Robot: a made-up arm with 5 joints.
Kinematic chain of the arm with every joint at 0, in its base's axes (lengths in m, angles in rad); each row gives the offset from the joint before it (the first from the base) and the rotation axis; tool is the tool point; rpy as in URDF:
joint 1: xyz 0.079 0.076 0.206 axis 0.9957 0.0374 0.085
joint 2: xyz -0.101 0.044 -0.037 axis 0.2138 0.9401 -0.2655
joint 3: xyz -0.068 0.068 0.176 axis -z
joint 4: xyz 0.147 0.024 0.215 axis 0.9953 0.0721 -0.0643
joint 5: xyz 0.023 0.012 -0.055 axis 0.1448 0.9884 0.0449
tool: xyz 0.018 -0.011 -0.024 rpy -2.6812 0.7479 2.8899
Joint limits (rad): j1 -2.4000..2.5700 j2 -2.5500..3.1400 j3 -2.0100..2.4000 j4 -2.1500..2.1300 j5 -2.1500..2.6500
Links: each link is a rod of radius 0.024 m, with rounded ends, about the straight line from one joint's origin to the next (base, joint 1, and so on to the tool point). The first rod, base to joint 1, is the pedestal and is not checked.
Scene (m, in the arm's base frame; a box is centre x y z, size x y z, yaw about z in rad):
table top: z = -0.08
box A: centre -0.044 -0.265 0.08 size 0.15 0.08 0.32 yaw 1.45
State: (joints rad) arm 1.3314 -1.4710 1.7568 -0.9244 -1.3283
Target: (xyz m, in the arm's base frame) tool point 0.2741 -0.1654 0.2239
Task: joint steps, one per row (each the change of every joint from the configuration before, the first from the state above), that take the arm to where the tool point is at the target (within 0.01 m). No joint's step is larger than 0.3 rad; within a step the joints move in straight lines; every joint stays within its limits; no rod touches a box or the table.
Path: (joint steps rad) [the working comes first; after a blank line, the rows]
Joints at the target: 1.3680 0.4962 0.4137 -1.5478 -1.3346
Straight joint move there: touches box A.

1: -0.0414 0.2796 -0.2514 -0.1066 0.0012
2: -0.0413 0.2797 -0.2513 -0.1066 0.0012
3: -0.0414 0.2796 -0.2514 -0.1066 0.0012
4: -0.0413 0.2796 -0.2513 -0.1066 0.0012
5: 0.0673 0.2829 -0.1126 -0.0657 -0.0037
6: 0.0674 0.2829 -0.1125 -0.0656 -0.0037
7: 0.0673 0.2829 -0.1126 -0.0657 -0.0037

